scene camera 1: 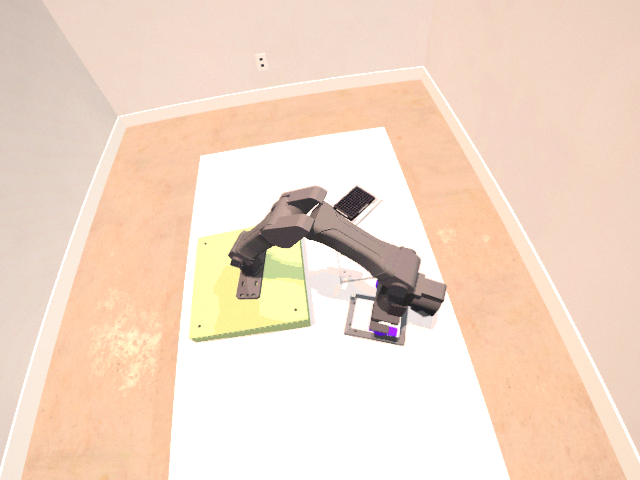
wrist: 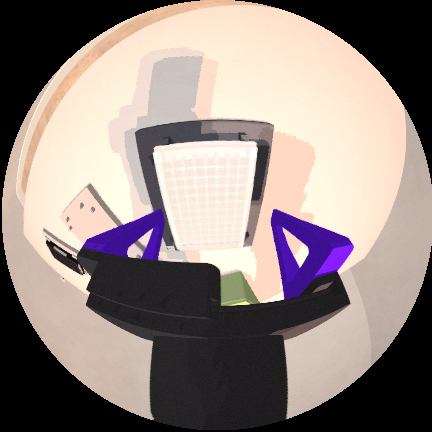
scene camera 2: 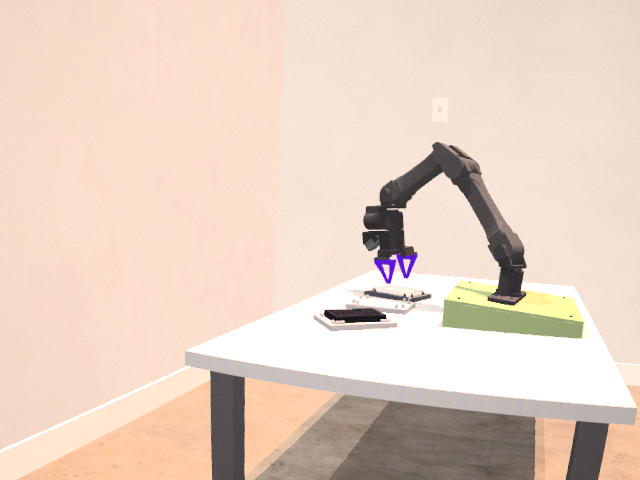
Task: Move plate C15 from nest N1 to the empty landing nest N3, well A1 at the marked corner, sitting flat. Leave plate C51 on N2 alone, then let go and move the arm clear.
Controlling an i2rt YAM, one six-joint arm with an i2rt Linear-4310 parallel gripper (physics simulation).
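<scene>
A white well plate (scene camera 1: 362, 314) (scene camera 2: 398, 292) (wrist: 206, 195) sits flat on a dark nest (scene camera 1: 361, 335) (scene camera 2: 421, 297) (wrist: 145, 150). My gripper (scene camera 1: 385, 310) (scene camera 2: 397, 279) (wrist: 217, 214) is open and empty, just above this plate; in the wrist view its purple fingers stand to either side of the plate's near end. An empty pale nest (scene camera 2: 379, 306) (wrist: 95, 215) lies beside the dark one; the arm partly hides it in scene camera 1. A black well plate (scene camera 1: 355, 201) (scene camera 2: 355, 314) (wrist: 62, 256) sits on a white nest (scene camera 1: 370, 210) (scene camera 2: 356, 324). No plate or nest labels are readable.
The arm stands on a yellow-green block (scene camera 1: 222, 289) (scene camera 2: 496, 319) (wrist: 235, 290) beside the nests. The arm reaches over the empty nest's area. The white table (scene camera 1: 310, 403) (scene camera 2: 465, 366) carries the block and all three nests.
</scene>
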